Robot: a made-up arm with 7 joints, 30 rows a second.
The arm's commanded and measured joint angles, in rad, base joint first. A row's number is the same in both.
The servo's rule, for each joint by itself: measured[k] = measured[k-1] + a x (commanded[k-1-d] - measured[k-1]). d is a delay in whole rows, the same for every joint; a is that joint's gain. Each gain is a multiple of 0.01, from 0.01 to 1. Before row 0 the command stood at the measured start. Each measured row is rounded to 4 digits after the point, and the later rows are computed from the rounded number. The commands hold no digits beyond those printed.
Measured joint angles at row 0:
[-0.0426, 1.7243, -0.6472, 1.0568, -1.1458, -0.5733, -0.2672]
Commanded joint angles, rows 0 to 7:
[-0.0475, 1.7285, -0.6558, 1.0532, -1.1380, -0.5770, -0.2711]
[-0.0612, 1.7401, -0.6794, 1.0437, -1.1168, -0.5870, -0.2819]
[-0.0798, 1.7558, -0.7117, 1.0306, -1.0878, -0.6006, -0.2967]
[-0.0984, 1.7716, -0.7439, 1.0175, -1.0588, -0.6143, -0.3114]
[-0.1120, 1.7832, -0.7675, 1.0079, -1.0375, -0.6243, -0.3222]
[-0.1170, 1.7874, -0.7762, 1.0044, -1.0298, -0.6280, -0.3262]
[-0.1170, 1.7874, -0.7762, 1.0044, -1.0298, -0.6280, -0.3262]
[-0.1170, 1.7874, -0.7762, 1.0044, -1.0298, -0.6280, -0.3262]
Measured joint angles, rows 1 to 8:
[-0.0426, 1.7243, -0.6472, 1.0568, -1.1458, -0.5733, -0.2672]
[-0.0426, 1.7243, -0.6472, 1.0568, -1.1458, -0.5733, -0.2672]
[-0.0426, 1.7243, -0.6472, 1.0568, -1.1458, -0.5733, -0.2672]
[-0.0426, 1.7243, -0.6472, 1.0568, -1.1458, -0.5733, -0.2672]
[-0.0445, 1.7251, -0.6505, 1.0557, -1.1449, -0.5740, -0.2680]
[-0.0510, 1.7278, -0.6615, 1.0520, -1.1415, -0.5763, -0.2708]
[-0.0622, 1.7328, -0.6806, 1.0454, -1.1351, -0.5807, -0.2760]
[-0.0763, 1.7398, -0.7047, 1.0368, -1.1259, -0.5867, -0.2831]
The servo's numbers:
d 4
a 0.39 0.18 0.38 0.31 0.12 0.18 0.20

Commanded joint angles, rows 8 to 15:
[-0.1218, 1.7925, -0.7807, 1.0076, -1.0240, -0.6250, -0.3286]
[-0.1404, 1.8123, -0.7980, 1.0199, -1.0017, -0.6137, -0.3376]
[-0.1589, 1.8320, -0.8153, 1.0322, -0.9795, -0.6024, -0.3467]
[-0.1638, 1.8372, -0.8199, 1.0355, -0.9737, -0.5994, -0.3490]
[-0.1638, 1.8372, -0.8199, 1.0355, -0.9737, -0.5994, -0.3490]
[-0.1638, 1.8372, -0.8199, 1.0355, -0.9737, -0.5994, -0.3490]
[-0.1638, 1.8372, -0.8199, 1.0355, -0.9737, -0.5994, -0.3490]
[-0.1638, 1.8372, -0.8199, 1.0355, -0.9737, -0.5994, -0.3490]
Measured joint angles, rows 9 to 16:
[-0.0902, 1.7476, -0.7286, 1.0278, -1.1153, -0.5935, -0.2909]
[-0.1007, 1.7548, -0.7467, 1.0205, -1.1050, -0.5997, -0.2980]
[-0.1071, 1.7607, -0.7579, 1.0155, -1.0960, -0.6048, -0.3036]
[-0.1110, 1.7655, -0.7649, 1.0121, -1.0881, -0.6090, -0.3081]
[-0.1152, 1.7704, -0.7709, 1.0107, -1.0804, -0.6119, -0.3122]
[-0.1250, 1.7779, -0.7812, 1.0136, -1.0710, -0.6122, -0.3173]
[-0.1382, 1.7876, -0.7942, 1.0194, -1.0600, -0.6104, -0.3232]
[-0.1482, 1.7965, -0.8040, 1.0244, -1.0496, -0.6084, -0.3284]

